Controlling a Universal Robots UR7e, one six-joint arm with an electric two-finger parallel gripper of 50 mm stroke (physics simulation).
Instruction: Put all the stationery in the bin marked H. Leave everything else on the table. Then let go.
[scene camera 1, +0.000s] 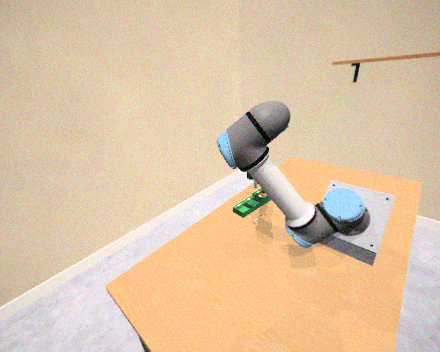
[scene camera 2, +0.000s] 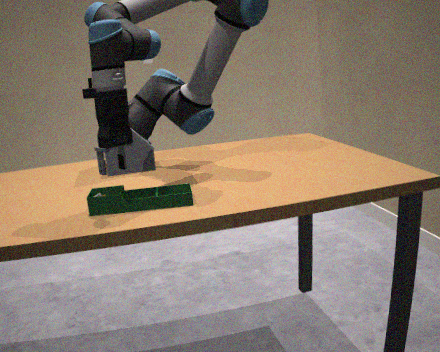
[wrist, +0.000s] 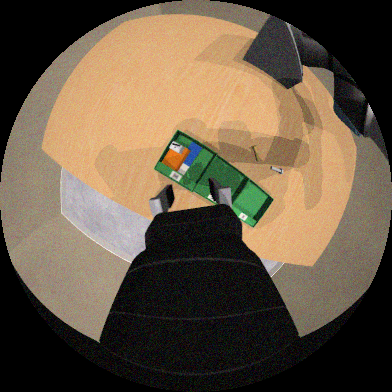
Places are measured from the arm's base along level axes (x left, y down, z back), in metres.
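Where they show: gripper, between the fingertips: (scene camera 1: 255, 185) (scene camera 2: 113, 171) (wrist: 190, 188); arm's base, origin of its link: (scene camera 2: 130, 126).
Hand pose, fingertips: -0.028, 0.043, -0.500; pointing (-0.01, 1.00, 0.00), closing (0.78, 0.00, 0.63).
Note:
Each offset is from my fingertips to the top centre of the thing, as dx, dy, dz. "pt": to the spot under its first point. Level surfaces: height alone.
A green three-bin tray @(+0.055, +0.052, +0.024) (scene camera 1: 243, 209) (scene camera 2: 140, 202) stands on the table. In the wrist view, its left end bin @(pt +0.008, +0.092, +0.019) (wrist: 199, 172) has a blurred label that looks like H. In it lie an orange block @(-0.050, +0.065, +0.024) (wrist: 176, 159), a blue-and-white block @(-0.028, +0.079, +0.033) (wrist: 193, 153) and a small white piece with a dark mark @(-0.056, +0.059, +0.041) (wrist: 176, 146). The middle and right bins look empty. A thin brass-coloured screw-like piece @(+0.093, +0.085, +0.125) (wrist: 255, 153) and a short silver bolt-like piece @(+0.164, +0.085, +0.128) (wrist: 276, 170) lie on the table beside the tray. My gripper (scene camera 1: 256, 185) (scene camera 2: 112, 167) (wrist: 190, 188) is open and empty, above the tray's near side.
The wooden table @(dy +0.099) (scene camera 1: 210, 280) (scene camera 2: 280, 165) (wrist: 125, 75) carries the grey robot base (scene camera 1: 350, 248) (wrist: 274, 55). The tray stands near one long table edge. The arm's shadows fall across the tray and the two loose pieces.

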